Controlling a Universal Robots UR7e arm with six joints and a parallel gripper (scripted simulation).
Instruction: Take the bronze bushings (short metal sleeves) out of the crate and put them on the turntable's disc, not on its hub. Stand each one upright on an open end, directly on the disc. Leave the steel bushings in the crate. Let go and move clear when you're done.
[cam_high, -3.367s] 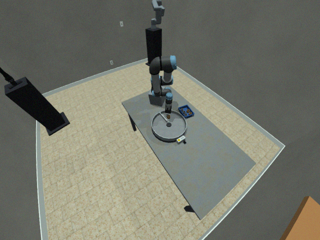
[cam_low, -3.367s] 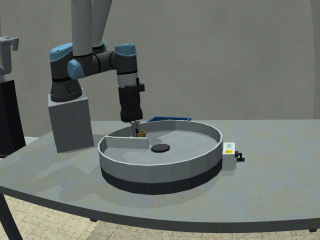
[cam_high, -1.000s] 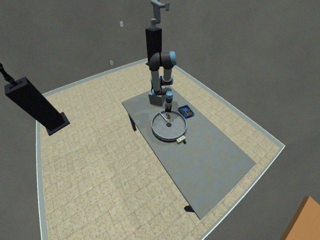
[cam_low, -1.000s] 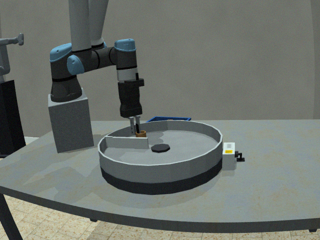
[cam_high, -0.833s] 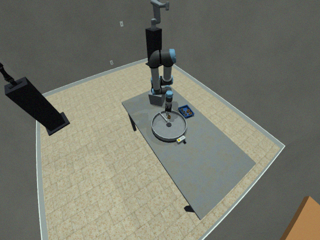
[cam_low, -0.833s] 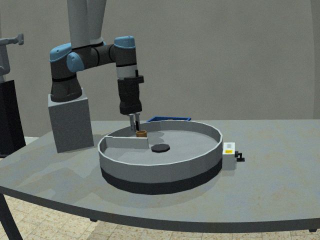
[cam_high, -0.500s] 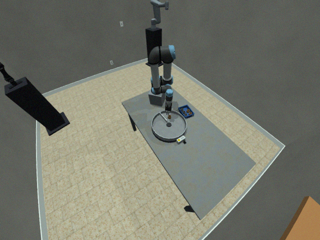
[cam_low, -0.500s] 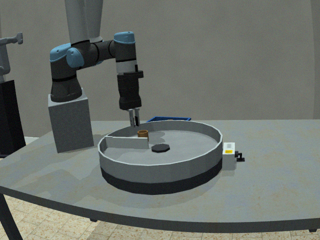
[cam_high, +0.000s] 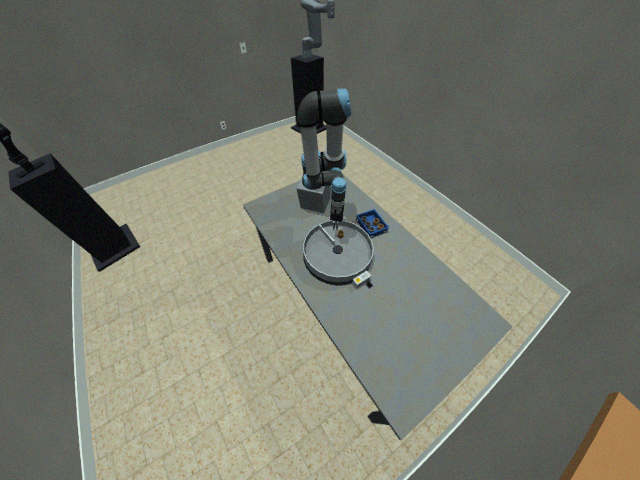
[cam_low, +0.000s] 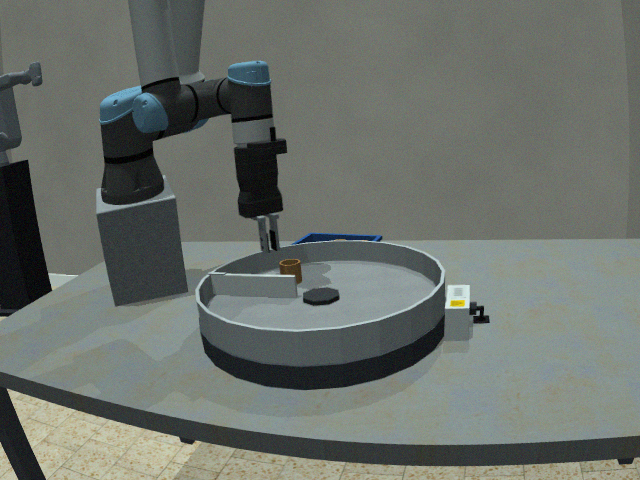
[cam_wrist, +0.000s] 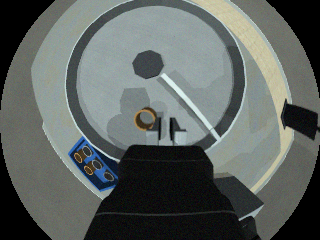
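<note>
My hand is 10 cm short of the blue crate, 27 cm to the right of it and 12 cm above it. Also, from my hand: turntable disc 9 cm ahead, 7 cm to the right, 9 cm below.
</note>
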